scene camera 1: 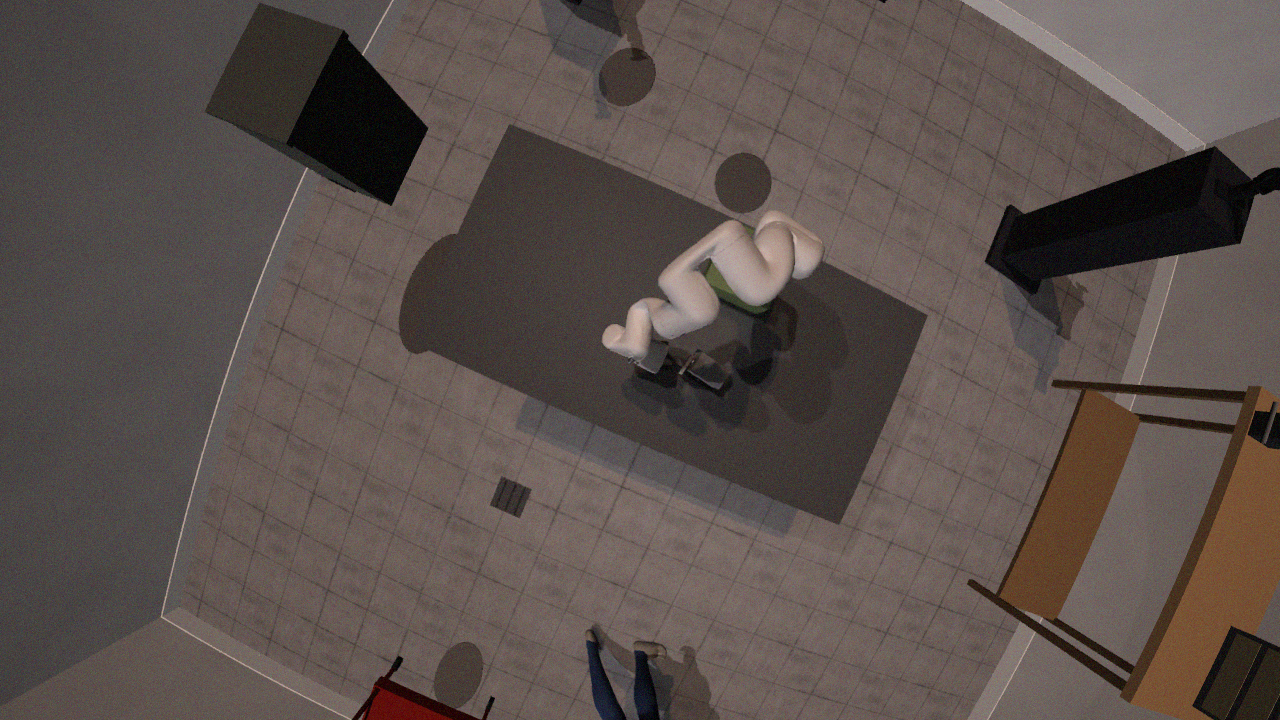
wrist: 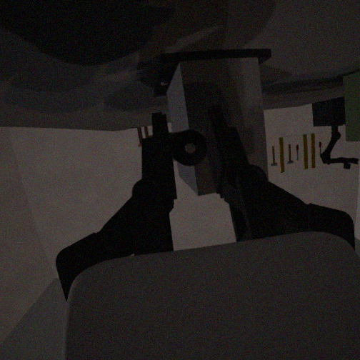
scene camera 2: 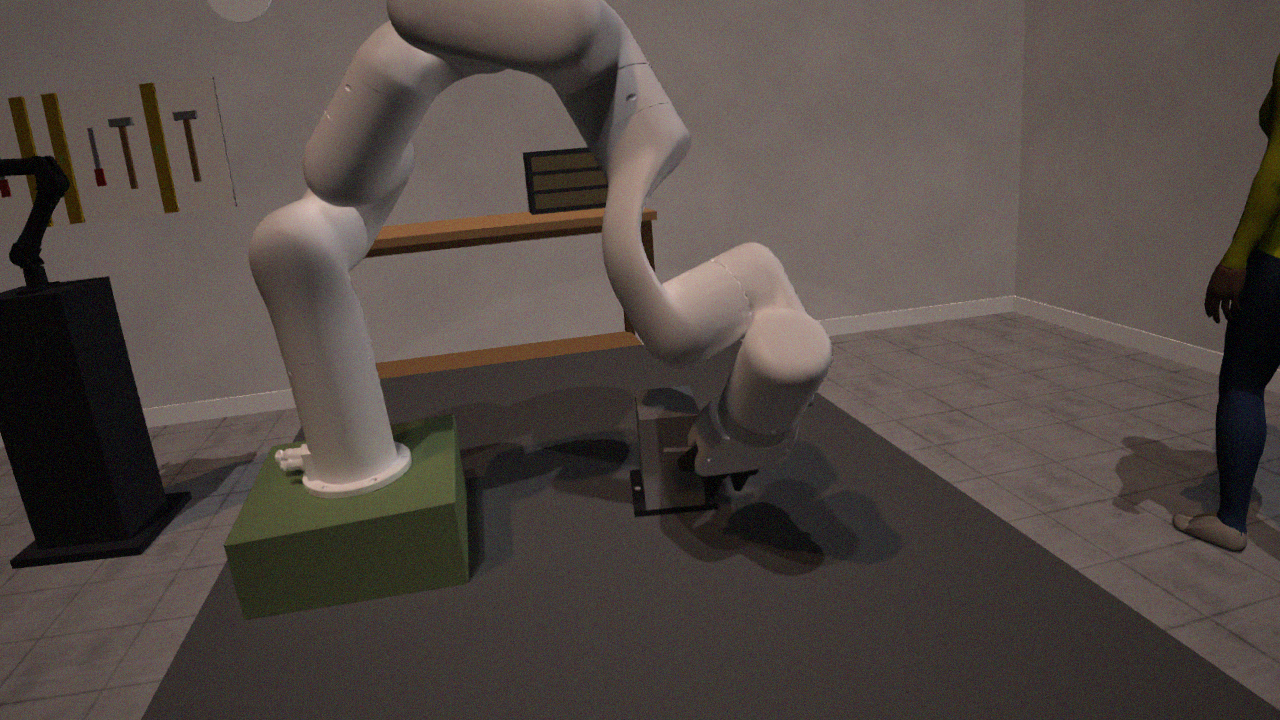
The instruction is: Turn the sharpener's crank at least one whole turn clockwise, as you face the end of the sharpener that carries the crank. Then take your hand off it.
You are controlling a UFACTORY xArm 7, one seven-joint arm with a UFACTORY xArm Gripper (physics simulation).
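Pixels of known places: gripper, fingertip midpoint: (scene camera 1: 670, 363) (scene camera 2: 722, 481); arm's base, origin of the base link: (scene camera 2: 358, 471).
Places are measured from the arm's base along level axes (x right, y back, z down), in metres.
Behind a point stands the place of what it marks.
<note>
The sharpener (scene camera 1: 708, 370) @(x -0.042, y -0.381, z -0.024 m) (scene camera 2: 659, 452) @(x 0.005, y -0.358, z 0.020 m) (wrist: 246, 95) is a grey box on a black base plate, standing upright on the dark table top (scene camera 1: 554, 223) @(x 0.684, y -0.158, z 0.104 m) (scene camera 2: 626, 626) @(x 0.225, y -0.281, z 0.104 m). The crank's round black knob (wrist: 190, 147) shows in the wrist view between the two fingers, in front of the sharpener's lower part in that view. My gripper (scene camera 1: 673, 363) @(x 0.072, y -0.418, z 0.037 m) (scene camera 2: 705, 471) @(x 0.072, y -0.418, z 0.037 m) (wrist: 186, 127) is shut on this knob, with one black finger on each side of it. The crank's arm is hard to make out in the dark. In the scene camera 2 view the wrist and fingers hide the knob.
The arm's base stands on a green block (scene camera 1: 738, 291) (scene camera 2: 349, 555) @(x 0.114, y -0.004, z 0.047 m). A person (scene camera 1: 646, 685) (scene camera 2: 1248, 358) stands on the floor beyond the table. A black pedestal (scene camera 1: 1127, 219) (scene camera 2: 76, 411) carries a small dark arm. A wooden workbench (scene camera 1: 1199, 546) (scene camera 2: 483, 231) stands by the wall.
</note>
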